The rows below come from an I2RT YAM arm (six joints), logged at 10 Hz.
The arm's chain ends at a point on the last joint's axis. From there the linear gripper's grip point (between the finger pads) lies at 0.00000 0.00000 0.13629 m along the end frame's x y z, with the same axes.
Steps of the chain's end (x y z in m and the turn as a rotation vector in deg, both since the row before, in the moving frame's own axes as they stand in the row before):
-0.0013, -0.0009, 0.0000, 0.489, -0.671, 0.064
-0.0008, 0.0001, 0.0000, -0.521, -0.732, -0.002
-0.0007, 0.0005, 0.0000, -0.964, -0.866, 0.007
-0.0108, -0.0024, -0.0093, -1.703, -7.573, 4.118
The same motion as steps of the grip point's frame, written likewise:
-0.0029, -0.0021, 0.0000, 0.489, -0.671, 0.064
-0.0025, 0.0013, 0.0000, -0.521, -0.732, -0.002
-0.0028, 0.0028, 0.0000, -0.964, -0.866, 0.007
-0.0289, 0.0010, -0.0105, -1.703, -7.573, 4.118

